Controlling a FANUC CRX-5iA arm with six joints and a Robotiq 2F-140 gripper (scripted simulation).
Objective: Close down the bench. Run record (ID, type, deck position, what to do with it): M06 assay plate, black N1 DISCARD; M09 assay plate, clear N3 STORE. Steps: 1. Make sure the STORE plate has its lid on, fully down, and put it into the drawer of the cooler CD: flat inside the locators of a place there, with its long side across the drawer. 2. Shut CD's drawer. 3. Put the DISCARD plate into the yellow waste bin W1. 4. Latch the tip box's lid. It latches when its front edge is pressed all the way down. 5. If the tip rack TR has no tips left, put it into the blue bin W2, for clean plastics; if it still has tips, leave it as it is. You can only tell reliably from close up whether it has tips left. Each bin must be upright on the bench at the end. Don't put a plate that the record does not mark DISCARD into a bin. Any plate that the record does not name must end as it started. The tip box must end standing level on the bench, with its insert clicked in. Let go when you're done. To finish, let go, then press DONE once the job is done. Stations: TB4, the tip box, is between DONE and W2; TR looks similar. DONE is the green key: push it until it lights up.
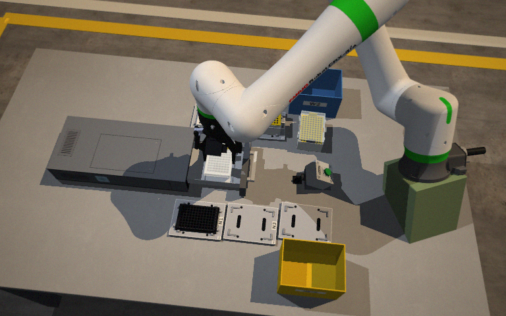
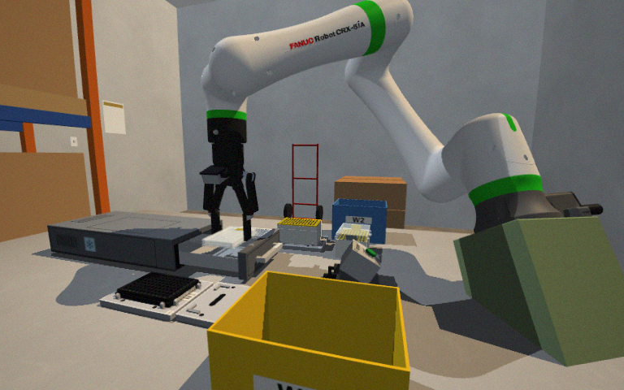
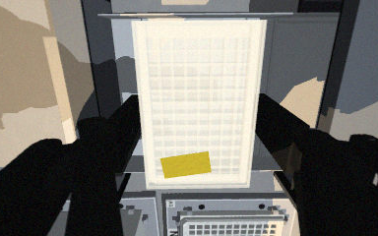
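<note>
My gripper is now 40 mm short of the cooler drawer, 10 mm to the left of it and 50 mm above it. Round my hand: black assay plate 80 mm ahead, 180 mm to the left, 70 mm below; then cooler CD 170 mm ahead, 40 mm to the right, 50 mm below; then white gridded plate 200 mm to the right, 70 mm below.
</note>
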